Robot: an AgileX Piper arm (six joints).
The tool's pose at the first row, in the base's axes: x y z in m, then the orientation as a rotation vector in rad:
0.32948, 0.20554, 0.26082, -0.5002, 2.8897, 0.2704
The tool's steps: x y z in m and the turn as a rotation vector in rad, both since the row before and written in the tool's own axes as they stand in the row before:
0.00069, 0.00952, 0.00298, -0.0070, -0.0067, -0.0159
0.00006, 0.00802, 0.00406, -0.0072, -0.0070, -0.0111
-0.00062, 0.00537, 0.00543, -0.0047, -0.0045, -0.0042
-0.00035, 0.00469, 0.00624, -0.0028, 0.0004, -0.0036
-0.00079, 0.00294, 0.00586, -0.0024, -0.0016, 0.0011
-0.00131, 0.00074, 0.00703, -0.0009, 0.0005, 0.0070
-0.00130, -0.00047, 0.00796, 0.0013, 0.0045, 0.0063
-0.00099, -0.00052, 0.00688, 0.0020, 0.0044, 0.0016
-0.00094, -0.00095, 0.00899, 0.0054, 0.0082, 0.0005
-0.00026, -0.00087, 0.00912, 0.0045, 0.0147, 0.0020
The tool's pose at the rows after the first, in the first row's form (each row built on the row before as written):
0.32601, 0.21477, 0.25918, -0.5222, 2.8780, 0.2793
0.32370, 0.22302, 0.25645, -0.5372, 2.8675, 0.2893
0.32316, 0.22938, 0.25221, -0.5427, 2.8617, 0.2963
0.32276, 0.23524, 0.24706, -0.5484, 2.8608, 0.2997
0.32334, 0.23957, 0.24211, -0.5468, 2.8597, 0.3037
0.32544, 0.24237, 0.23583, -0.5372, 2.8627, 0.3061
0.32814, 0.24429, 0.22846, -0.5294, 2.8693, 0.3044
0.33037, 0.24578, 0.22203, -0.5281, 2.8741, 0.3010
0.33303, 0.24733, 0.21348, -0.5289, 2.8822, 0.2917
0.33501, 0.24869, 0.20464, -0.5296, 2.8970, 0.2827

